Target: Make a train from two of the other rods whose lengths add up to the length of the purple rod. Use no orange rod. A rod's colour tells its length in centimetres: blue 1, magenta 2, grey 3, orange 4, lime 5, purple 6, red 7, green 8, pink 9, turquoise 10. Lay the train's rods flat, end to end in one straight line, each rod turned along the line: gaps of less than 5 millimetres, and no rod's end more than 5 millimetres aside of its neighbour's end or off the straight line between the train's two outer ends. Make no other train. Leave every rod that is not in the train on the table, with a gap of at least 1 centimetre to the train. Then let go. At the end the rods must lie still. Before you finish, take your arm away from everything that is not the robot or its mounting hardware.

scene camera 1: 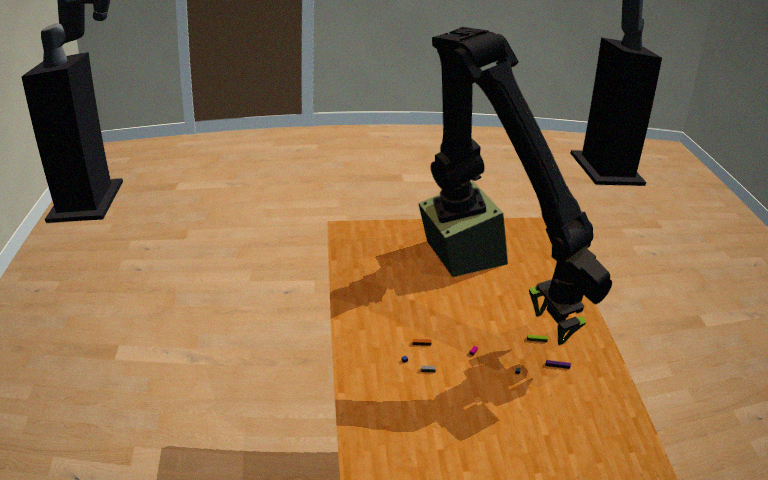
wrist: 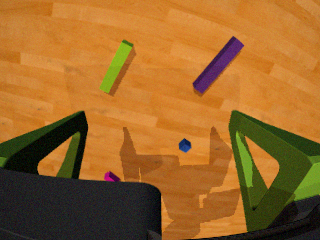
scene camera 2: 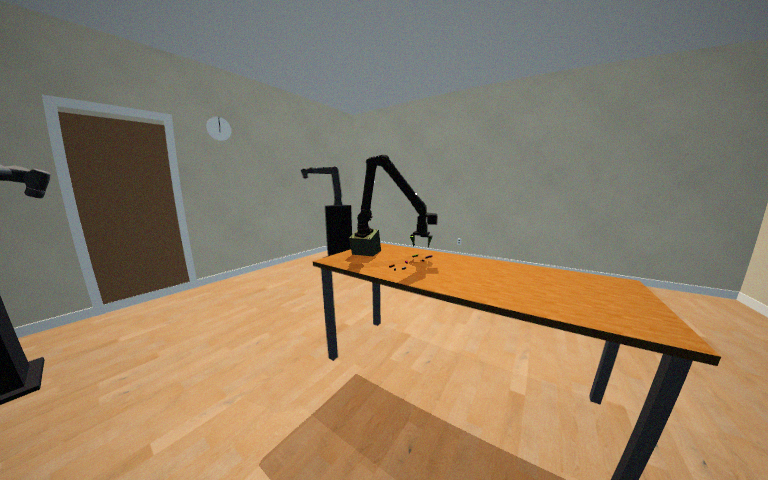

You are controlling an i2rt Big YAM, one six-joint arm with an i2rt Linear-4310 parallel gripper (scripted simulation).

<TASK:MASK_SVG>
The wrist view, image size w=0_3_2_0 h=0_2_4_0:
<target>my gripper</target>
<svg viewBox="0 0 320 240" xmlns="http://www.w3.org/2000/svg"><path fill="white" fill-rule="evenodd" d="M0 143L0 240L162 240L161 192L157 187L144 182L79 179L88 133L85 111L78 111L52 124ZM72 136L64 161L56 177L39 175L39 162ZM232 110L228 129L239 179L247 232L183 240L320 240L320 143L269 125L240 111ZM245 136L279 163L279 172L269 189L253 161Z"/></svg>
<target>purple rod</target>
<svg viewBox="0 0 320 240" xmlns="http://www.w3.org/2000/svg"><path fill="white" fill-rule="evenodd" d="M236 37L231 37L192 83L194 89L203 93L245 46Z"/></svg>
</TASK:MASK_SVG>
